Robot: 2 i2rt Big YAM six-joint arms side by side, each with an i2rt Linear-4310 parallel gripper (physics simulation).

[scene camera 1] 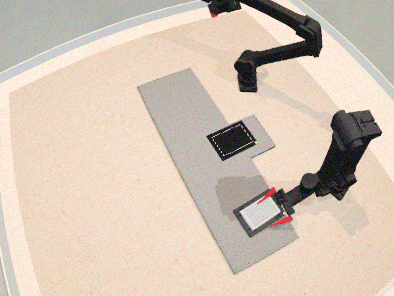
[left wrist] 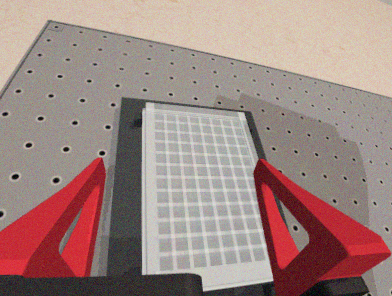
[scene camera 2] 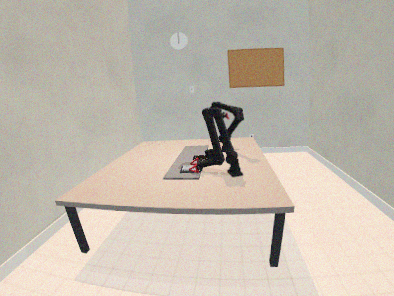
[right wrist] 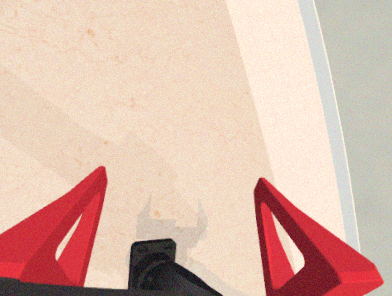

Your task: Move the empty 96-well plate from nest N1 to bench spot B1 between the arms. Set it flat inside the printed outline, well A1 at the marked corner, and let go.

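Frame: origin at the left arm's base, x ahead, y left, z up, level; centimetres.
Where they show: left gripper, between the fingertips: [scene camera 1: 263, 215] [left wrist: 182, 165] [scene camera 2: 189, 166]; right gripper, between the fingertips: [scene camera 1: 227, 10] [scene camera 2: 225, 120] [right wrist: 183, 179]; left arm's base, origin of its link: [scene camera 1: 334, 185] [scene camera 2: 234, 173]; right arm's base, origin of its link: [scene camera 1: 247, 83] [right wrist: 150, 270].
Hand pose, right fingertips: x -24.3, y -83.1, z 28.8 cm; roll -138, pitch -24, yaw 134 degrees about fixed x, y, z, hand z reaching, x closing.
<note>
Things, the pixels of their top centre, and the offset from my right fingertips. "pt": a spot on its surface instead. Level surfaces: height alone.
- white 96-well plate, centre of its top: [left wrist: 210, 176] [scene camera 1: 261, 211] dx +55.4, dy +65.1, dz -24.9 cm
- dark nest N1, centre of its top: [left wrist: 207, 180] [scene camera 1: 260, 211] [scene camera 2: 190, 167] dx +55.4, dy +65.1, dz -25.4 cm
- Bench spot B1, a spot on its surface: [scene camera 1: 231, 140] pt dx +39.6, dy +37.4, dz -27.3 cm
- grey perforated board, height of its surface: dz -27.5 cm
The white 96-well plate [scene camera 1: 260, 212] [left wrist: 200, 190] sits in the dark nest N1 [scene camera 1: 252, 232] [left wrist: 127, 200]. My left gripper [scene camera 1: 265, 213] [left wrist: 182, 165] is open, its red fingers on either side of the plate; in the left wrist view the right-hand finger is close to the plate's edge and the left-hand one stands off with a gap. Whether a finger touches the plate I cannot tell. Bench spot B1 [scene camera 1: 231, 140] is a black rectangle with a white outline and a small pale mark near its right corner; no plate stands on it. My right gripper [right wrist: 183, 179] is open and empty above the table, far from the plate.
The grey perforated board [scene camera 1: 175, 115] [left wrist: 165, 70] carries the nest and runs past B1, which lies partly on a side tab of the board [scene camera 1: 263, 134]. The left arm [scene camera 1: 345, 150] reaches in from the right. The right arm [scene camera 1: 285, 52] stands at the top.
</note>
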